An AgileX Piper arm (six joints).
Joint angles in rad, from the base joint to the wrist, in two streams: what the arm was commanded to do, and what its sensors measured. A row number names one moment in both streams.
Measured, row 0: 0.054, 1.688, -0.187, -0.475, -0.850, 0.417
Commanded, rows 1 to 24: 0.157, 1.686, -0.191, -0.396, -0.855, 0.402; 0.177, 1.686, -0.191, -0.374, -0.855, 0.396; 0.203, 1.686, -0.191, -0.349, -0.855, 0.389; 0.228, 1.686, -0.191, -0.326, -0.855, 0.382; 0.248, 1.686, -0.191, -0.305, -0.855, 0.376; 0.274, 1.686, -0.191, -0.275, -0.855, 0.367; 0.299, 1.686, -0.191, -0.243, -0.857, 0.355; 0.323, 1.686, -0.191, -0.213, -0.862, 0.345; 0.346, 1.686, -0.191, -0.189, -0.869, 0.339; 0.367, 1.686, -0.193, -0.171, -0.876, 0.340; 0.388, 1.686, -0.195, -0.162, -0.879, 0.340; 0.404, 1.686, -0.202, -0.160, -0.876, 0.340; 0.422, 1.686, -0.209, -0.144, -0.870, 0.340; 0.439, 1.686, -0.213, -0.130, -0.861, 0.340; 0.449, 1.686, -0.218, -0.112, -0.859, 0.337; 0.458, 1.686, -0.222, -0.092, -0.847, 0.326; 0.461, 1.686, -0.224, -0.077, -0.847, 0.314; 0.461, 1.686, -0.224, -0.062, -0.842, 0.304; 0.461, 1.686, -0.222, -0.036, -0.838, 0.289; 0.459, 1.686, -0.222, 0.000, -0.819, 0.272; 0.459, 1.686, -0.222, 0.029, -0.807, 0.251; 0.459, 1.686, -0.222, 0.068, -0.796, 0.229; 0.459, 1.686, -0.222, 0.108, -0.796, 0.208; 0.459, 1.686, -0.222, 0.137, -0.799, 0.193
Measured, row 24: 0.458, 1.688, -0.221, 0.008, -0.815, 0.268
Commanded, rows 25 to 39: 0.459, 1.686, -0.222, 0.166, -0.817, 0.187; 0.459, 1.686, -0.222, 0.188, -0.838, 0.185; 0.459, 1.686, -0.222, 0.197, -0.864, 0.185; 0.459, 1.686, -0.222, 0.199, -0.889, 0.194; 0.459, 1.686, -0.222, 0.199, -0.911, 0.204; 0.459, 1.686, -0.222, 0.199, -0.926, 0.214; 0.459, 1.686, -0.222, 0.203, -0.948, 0.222; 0.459, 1.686, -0.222, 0.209, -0.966, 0.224; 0.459, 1.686, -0.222, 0.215, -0.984, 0.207; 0.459, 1.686, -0.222, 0.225, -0.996, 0.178; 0.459, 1.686, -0.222, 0.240, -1.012, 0.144; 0.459, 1.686, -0.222, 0.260, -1.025, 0.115; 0.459, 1.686, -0.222, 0.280, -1.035, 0.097; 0.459, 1.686, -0.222, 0.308, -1.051, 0.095; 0.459, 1.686, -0.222, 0.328, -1.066, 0.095
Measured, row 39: 0.458, 1.688, -0.221, 0.249, -1.003, 0.140
